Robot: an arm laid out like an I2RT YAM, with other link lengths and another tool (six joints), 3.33 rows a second.
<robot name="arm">
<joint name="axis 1" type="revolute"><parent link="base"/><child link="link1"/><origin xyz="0 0 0.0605" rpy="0 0 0"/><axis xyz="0 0 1"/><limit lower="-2.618" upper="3.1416"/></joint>
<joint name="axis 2" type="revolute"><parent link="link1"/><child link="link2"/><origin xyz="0.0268 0.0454 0.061" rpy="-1.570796 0 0"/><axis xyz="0 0 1"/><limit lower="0" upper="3.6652"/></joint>
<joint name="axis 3" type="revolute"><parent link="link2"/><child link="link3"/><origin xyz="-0.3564 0 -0.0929" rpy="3.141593 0 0"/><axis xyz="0 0 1"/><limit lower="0" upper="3.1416"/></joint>
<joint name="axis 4" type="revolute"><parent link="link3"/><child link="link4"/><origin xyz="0.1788 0.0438 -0.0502" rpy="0 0 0"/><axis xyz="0 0 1"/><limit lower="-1.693" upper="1.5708"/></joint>
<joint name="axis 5" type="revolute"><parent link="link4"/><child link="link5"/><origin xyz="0.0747 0.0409 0.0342" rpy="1.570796 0 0"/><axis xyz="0 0 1"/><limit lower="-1.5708" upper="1.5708"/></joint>
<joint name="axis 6" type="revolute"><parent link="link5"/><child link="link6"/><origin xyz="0.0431 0 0.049" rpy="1.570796 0 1.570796"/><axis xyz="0 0 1"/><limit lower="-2.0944" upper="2.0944"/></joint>
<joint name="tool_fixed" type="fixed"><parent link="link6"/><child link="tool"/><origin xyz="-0.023 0.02 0.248" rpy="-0.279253 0 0.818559"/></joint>
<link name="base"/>
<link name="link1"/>
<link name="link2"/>
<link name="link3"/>
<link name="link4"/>
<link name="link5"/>
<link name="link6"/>
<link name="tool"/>
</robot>
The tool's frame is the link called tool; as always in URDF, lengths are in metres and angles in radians.
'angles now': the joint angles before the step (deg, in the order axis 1, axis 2, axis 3, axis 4, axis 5, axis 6). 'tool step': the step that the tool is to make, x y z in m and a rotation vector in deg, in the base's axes. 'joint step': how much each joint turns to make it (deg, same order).
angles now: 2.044 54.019 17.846 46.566 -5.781 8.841
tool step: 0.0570 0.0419 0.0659 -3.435 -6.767 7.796
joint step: -0.491 15.134 10.183 11.333 -8.907 -1.621
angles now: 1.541 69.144 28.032 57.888 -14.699 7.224
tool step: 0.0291 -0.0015 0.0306 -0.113 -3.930 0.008
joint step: -0.867 6.410 4.861 5.504 -0.888 0.106
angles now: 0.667 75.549 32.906 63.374 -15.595 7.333
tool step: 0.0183 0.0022 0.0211 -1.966 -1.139 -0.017
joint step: -0.227 2.055 7.558 -4.892 -0.906 -1.841
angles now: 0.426 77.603 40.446 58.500 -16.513 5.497
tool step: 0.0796 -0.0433 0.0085 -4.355 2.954 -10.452
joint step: -0.011 8.006 17.116 -13.743 8.470 -7.668
